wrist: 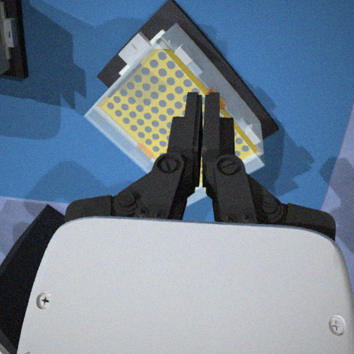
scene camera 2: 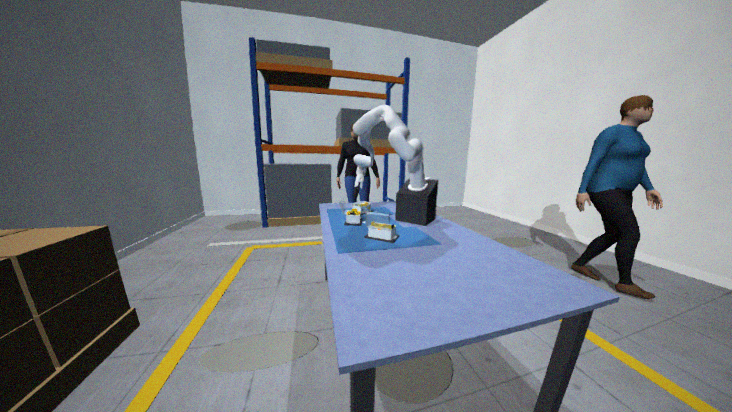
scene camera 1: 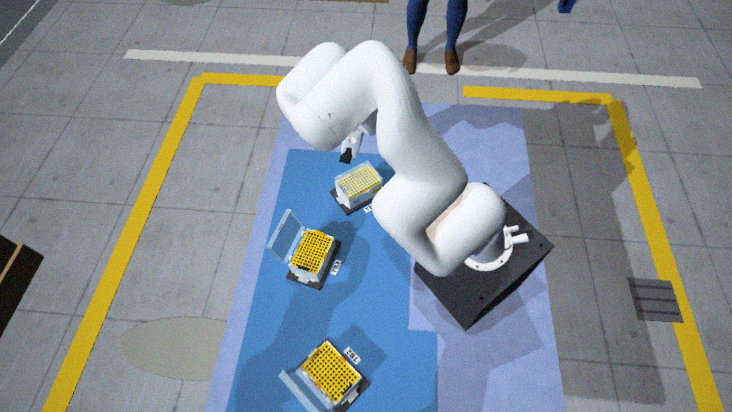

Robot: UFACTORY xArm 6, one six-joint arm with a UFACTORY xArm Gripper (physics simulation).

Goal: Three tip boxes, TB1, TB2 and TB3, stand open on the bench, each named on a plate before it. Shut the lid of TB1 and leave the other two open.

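Where they show: gripper, fingertip midpoint: (scene camera 2: 355, 196) (scene camera 1: 344, 161); arm's base, origin of the base link: (scene camera 2: 417, 186).
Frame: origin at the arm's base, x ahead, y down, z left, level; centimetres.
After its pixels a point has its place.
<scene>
TB1 (scene camera 1: 358, 185) {y 15.0, x 27.5, z -29.0 cm} (scene camera 2: 363, 206) {y 16.1, x 27.9, z -26.3 cm} (wrist: 150, 100) has its clear lid down over the yellow tip rack; I cannot tell whether the lid is fully seated. Its name plate (scene camera 1: 367, 208) {y 22.5, x 25.1, z -25.4 cm} is partly hidden by the arm. My gripper (scene camera 1: 345, 156) {y 10.9, x 31.0, z -35.3 cm} (wrist: 203, 113) is shut and empty, with its fingertips above and behind TB1 in scene camera 1 and over its lid in the wrist view. TB3 (scene camera 1: 312, 251) (scene camera 2: 353, 217) stands open with its lid (scene camera 1: 286, 236) {y 13.0, x 48.0, z -12.7 cm} raised. TB2 (scene camera 1: 331, 371) (scene camera 2: 381, 231) stands open, its lid (scene camera 1: 301, 393) {y 7.5, x 43.0, z 27.3 cm} tilted back.
The boxes stand on a blue mat (scene camera 1: 389, 301) {y 22.6, x 21.5, z 4.4 cm} (scene camera 2: 417, 239) {y 22.7, x 22.2, z 31.6 cm} on the lilac bench (scene camera 2: 461, 286) {y 23.0, x 34.1, z 70.6 cm}. The arm's dark base block (scene camera 1: 461, 307) {y 13.3, x 4.8, z 10.3 cm} (scene camera 2: 415, 207) {y 12.1, x 6.5, z 7.5 cm} stands beside the mat. The bent arm (scene camera 1: 420, 153) {y -40.2, x 19.6, z 4.3 cm} hangs over part of TB1's side. Two people stand off the bench.
</scene>
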